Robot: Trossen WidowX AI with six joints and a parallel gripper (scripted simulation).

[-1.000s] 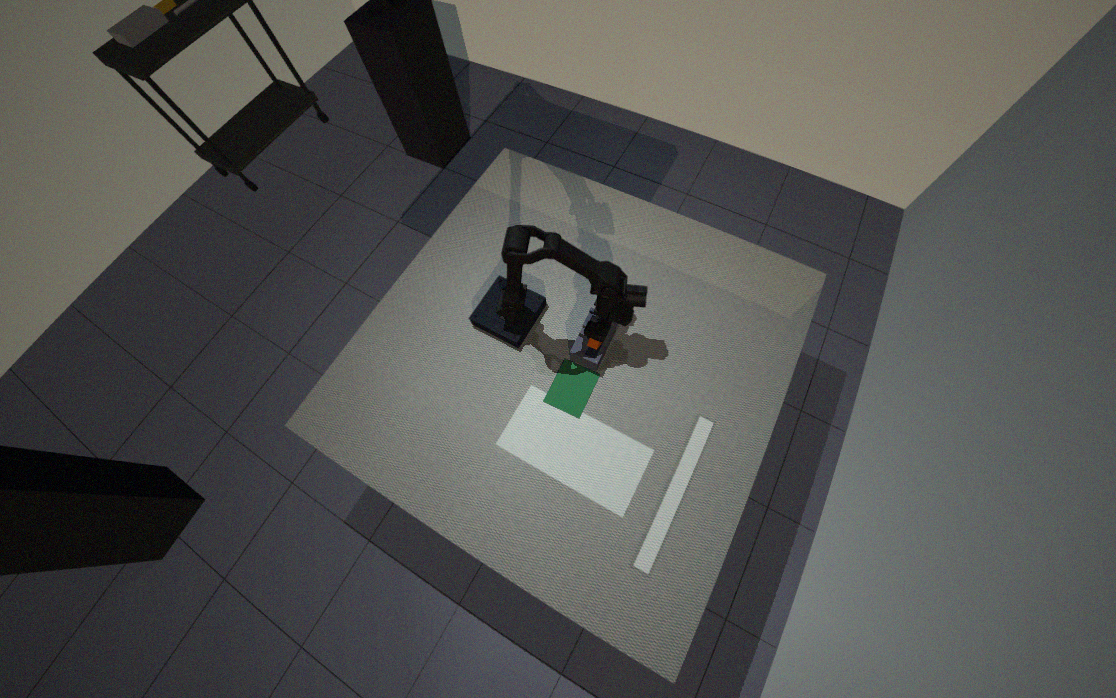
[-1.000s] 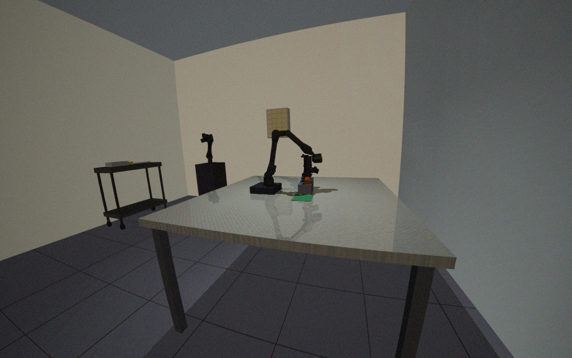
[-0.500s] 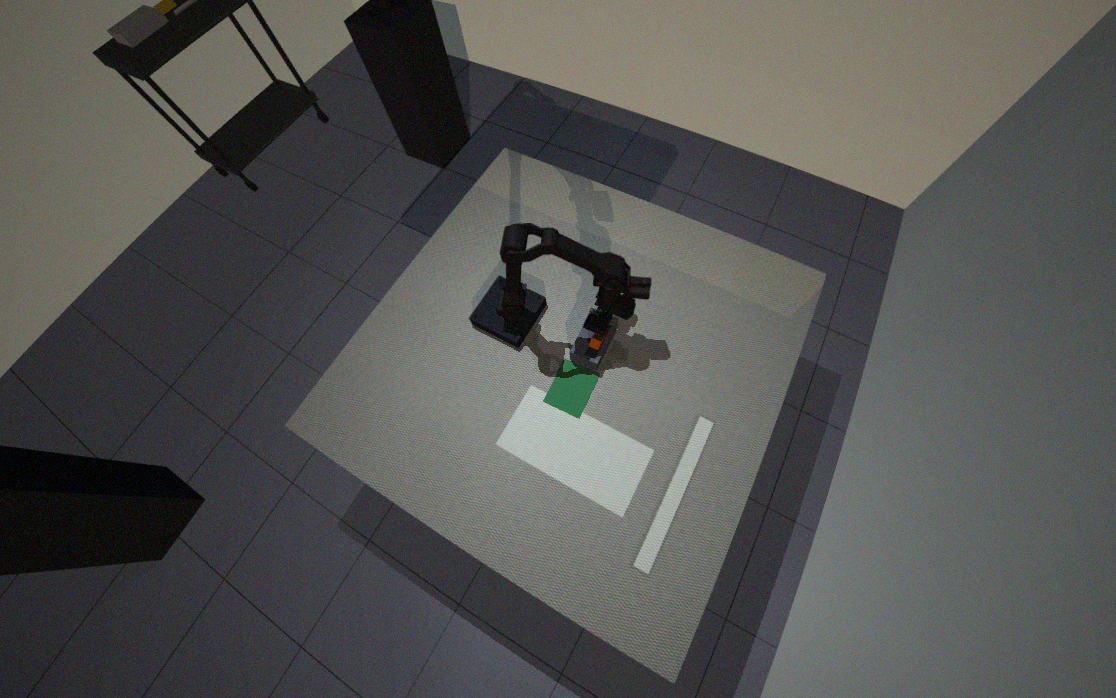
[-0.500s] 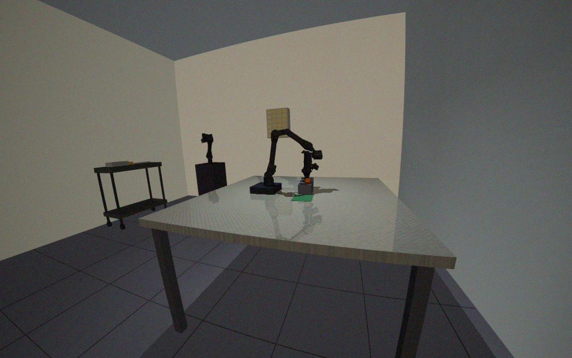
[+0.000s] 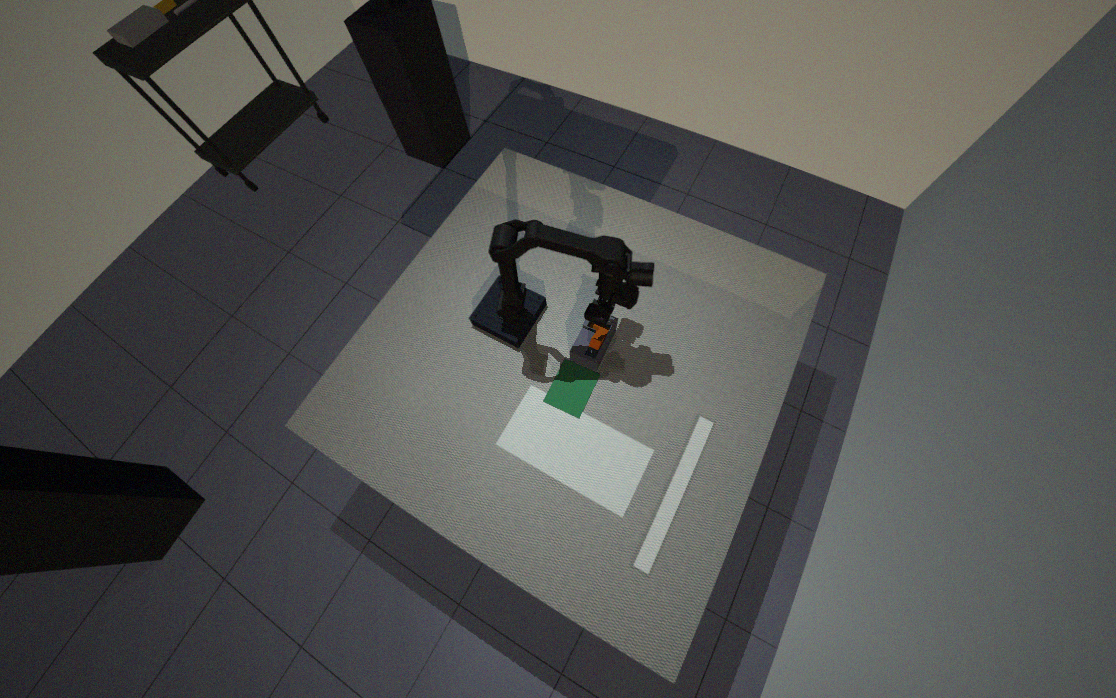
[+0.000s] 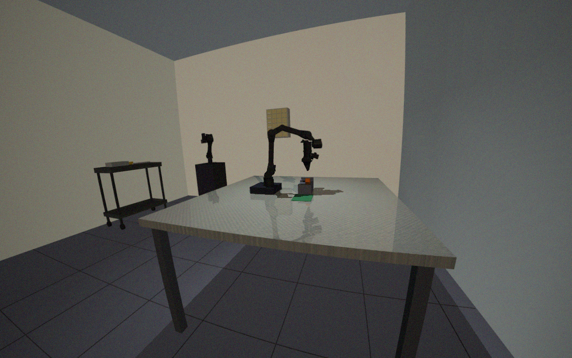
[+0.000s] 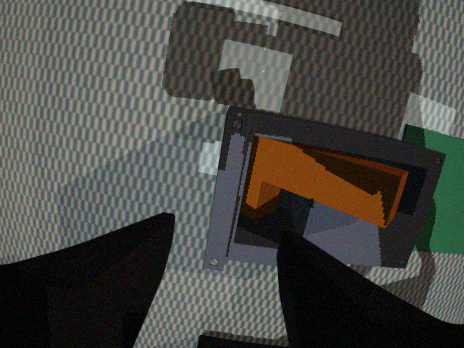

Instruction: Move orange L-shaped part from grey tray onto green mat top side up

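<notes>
My gripper tip is 100 mm above the orange L-shaped part, 40 mm to the left of it and 10 mm past it. Round my gripper tip: green mat: 220 mm to the right, 160 mm below.
</notes>
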